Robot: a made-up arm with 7 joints. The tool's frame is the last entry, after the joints. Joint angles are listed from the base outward. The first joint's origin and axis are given. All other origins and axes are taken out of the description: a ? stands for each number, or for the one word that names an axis. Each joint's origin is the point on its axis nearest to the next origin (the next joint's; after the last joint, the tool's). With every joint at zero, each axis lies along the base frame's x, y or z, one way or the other. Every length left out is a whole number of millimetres.
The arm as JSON. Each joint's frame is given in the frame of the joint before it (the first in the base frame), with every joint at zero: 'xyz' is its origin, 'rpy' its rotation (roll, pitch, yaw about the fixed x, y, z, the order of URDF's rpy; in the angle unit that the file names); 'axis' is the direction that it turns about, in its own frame. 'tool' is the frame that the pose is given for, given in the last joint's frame.
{
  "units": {
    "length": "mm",
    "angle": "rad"
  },
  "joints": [
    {
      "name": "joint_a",
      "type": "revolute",
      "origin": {
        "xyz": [
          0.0,
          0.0,
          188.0
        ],
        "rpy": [
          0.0,
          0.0,
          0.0
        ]
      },
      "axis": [
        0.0,
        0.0,
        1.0
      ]
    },
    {
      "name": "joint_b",
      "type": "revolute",
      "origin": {
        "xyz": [
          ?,
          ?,
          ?
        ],
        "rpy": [
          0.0,
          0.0,
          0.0
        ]
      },
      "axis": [
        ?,
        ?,
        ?
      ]
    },
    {
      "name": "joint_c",
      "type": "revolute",
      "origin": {
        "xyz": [
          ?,
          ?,
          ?
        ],
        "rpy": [
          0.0,
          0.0,
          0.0
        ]
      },
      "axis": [
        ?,
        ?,
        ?
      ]
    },
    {
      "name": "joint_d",
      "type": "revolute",
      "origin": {
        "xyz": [
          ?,
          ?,
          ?
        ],
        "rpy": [
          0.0,
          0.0,
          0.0
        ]
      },
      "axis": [
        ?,
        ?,
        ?
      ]
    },
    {
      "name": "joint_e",
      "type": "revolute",
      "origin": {
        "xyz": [
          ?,
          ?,
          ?
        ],
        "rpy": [
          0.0,
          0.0,
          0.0
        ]
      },
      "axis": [
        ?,
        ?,
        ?
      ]
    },
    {
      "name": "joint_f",
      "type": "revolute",
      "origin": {
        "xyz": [
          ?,
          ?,
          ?
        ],
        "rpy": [
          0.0,
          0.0,
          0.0
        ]
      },
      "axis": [
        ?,
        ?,
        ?
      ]
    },
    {
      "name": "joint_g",
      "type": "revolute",
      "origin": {
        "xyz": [
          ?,
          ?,
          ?
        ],
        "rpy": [
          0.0,
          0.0,
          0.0
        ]
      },
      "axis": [
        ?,
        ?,
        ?
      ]
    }
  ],
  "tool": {
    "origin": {
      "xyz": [
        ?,
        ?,
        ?
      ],
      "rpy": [
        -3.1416,
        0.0,
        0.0
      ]
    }
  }
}
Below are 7 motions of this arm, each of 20 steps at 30 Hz.
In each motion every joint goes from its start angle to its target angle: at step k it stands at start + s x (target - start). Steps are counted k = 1, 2, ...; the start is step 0. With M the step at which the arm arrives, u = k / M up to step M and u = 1 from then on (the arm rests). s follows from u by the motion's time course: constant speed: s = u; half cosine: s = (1 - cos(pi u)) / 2; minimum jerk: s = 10 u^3 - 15 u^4 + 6 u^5.
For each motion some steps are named. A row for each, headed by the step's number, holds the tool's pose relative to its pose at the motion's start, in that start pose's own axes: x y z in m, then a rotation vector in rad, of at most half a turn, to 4 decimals.
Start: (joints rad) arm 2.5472 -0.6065 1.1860 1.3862 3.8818 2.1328 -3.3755
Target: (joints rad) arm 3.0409 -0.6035 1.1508 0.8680 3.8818 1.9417 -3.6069
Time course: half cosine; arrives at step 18
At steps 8, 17, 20:
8: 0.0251 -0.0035 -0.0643 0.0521 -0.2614 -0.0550
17: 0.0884 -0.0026 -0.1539 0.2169 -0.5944 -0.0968
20: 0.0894 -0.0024 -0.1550 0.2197 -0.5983 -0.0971

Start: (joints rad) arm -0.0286 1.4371 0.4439 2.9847 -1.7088 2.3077 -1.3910
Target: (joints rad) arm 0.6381 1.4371 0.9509 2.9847 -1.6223 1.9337 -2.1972
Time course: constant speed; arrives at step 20
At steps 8, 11, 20:
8: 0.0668 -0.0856 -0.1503 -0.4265 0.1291 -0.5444
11: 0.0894 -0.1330 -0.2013 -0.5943 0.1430 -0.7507
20: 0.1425 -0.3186 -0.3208 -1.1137 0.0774 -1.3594

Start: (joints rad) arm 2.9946 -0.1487 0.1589 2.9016 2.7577 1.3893 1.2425
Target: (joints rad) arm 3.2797 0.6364 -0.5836 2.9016 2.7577 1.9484 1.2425
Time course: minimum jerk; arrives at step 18
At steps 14, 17, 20:
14: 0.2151 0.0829 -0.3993 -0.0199 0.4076 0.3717
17: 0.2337 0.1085 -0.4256 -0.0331 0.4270 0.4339
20: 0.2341 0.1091 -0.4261 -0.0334 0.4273 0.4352

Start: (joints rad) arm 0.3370 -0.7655 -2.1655 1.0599 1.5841 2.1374 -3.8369
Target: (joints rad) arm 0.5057 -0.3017 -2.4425 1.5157 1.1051 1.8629 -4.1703
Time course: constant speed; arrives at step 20
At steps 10, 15, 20:
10: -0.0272 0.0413 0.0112 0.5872 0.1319 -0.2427
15: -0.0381 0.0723 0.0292 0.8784 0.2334 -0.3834
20: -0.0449 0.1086 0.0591 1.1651 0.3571 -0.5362

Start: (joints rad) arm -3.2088 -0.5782 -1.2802 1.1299 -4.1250 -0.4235 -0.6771
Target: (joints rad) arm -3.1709 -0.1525 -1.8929 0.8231 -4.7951 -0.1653 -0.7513
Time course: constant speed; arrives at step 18
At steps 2, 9, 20:
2: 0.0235 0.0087 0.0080 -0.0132 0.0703 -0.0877
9: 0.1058 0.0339 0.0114 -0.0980 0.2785 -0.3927
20: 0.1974 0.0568 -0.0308 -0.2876 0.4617 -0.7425

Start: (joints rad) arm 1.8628 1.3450 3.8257 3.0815 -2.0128 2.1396 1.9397
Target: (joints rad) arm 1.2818 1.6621 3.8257 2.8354 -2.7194 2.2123 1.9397
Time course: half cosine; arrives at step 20
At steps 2, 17, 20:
2: 0.0046 0.0014 -0.0099 0.0216 0.0117 0.0105
17: 0.1904 0.2120 -0.3459 0.7775 0.2878 0.5901
20: 0.2017 0.2334 -0.3599 0.8168 0.2924 0.6344

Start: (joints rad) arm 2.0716 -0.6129 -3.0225 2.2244 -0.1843 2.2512 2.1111
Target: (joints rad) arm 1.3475 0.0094 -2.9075 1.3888 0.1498 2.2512 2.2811
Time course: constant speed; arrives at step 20
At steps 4, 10, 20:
4: 0.0519 -0.0010 0.0194 -0.1055 -0.0728 0.0804
10: 0.1183 0.0120 0.0568 -0.2596 -0.1824 0.2066
20: 0.1902 0.0581 0.1343 -0.5169 -0.3691 0.4390

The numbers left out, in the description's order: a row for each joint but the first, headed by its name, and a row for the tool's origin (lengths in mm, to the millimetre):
joint_b: xyz 0.0 0.0 0.0, axis 0.0 1.0 0.0
joint_c: xyz 0.0 0.0 243.0, axis 0.0 0.0 1.0
joint_d: xyz 33.0 0.0 0.0, axis 0.0 -1.0 0.0
joint_e: xyz 74.0 0.0 -326.0, axis 0.0 0.0 -1.0
joint_f: xyz 0.0 0.0 0.0, axis 0.0 1.0 0.0
joint_g: xyz 91.0 0.0 -116.0, axis 0.0 0.0 -1.0
tool: xyz 0.0 0.0 0.0

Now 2 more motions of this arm.
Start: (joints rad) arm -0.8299 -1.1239 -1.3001 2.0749 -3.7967 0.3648 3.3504
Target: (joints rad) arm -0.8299 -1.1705 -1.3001 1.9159 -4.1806 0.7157 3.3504
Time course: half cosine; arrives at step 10
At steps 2, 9, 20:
2: -0.0023 -0.0003 0.0010 0.0229 0.0169 -0.0279
9: -0.0239 -0.0217 0.0036 0.2948 0.1723 -0.2390
20: -0.0245 -0.0228 0.0035 0.3038 0.1766 -0.2435

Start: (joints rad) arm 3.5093 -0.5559 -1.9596 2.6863 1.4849 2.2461 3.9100
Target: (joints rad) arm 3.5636 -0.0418 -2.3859 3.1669 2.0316 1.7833 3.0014
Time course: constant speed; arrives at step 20
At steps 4, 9, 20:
4: 0.0240 0.0526 0.0427 0.0370 -0.0797 -0.2925
9: 0.0626 0.1097 0.1140 0.1037 -0.1318 -0.6732
20: 0.1715 0.1686 0.3276 0.2500 -0.0386 -1.5196

